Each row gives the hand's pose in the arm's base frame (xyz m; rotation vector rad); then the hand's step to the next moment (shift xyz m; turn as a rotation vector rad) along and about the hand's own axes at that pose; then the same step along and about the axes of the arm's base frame.
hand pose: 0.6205 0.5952 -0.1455 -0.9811 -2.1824 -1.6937
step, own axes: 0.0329 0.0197 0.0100 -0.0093 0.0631 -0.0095
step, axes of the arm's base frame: -0.0105 0.0238 0.0299 0.0436 -0.0047 0.0473
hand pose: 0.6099 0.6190 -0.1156 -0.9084 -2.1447 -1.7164
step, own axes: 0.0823 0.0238 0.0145 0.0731 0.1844 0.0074
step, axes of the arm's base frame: -0.0467 0.0421 0.0600 0.0561 0.0506 0.1836
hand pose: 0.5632 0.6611 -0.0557 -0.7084 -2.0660 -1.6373
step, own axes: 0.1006 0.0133 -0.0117 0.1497 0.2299 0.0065
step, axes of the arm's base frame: -0.0709 0.0047 0.0733 0.0239 0.0684 0.2647
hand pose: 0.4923 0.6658 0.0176 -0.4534 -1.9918 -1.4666
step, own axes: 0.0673 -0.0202 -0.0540 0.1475 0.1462 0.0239
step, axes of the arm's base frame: -0.0479 -0.0631 0.0398 -0.0295 0.0578 0.1987
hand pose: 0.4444 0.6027 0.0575 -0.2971 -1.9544 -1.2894
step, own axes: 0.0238 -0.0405 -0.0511 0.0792 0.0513 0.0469
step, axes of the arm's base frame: -0.0153 -0.0677 -0.0009 -0.0470 0.0478 0.0813
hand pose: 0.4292 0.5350 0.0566 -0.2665 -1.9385 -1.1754
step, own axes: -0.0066 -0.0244 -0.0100 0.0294 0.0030 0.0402
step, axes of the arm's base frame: -0.0039 -0.0198 -0.0182 -0.0387 0.0276 0.0151
